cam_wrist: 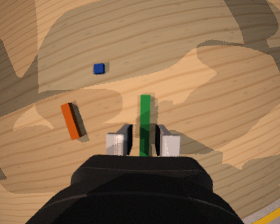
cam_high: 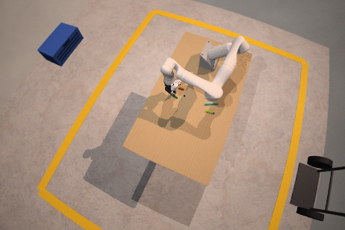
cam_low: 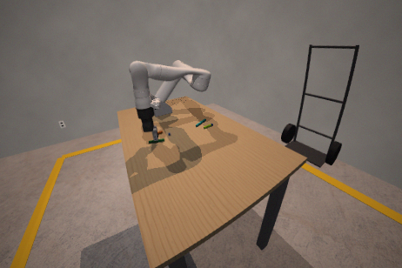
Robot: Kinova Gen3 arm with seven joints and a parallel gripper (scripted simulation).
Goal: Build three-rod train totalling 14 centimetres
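The green rod is 3 cm below my hand. Also, from my hand: orange rod 7 cm behind, 4 cm to the left, 3 cm below; lime rod 29 cm to the left, 4 cm ahead, 3 cm below; turquoise rod 29 cm to the left, 3 cm below, 2 cm behind.
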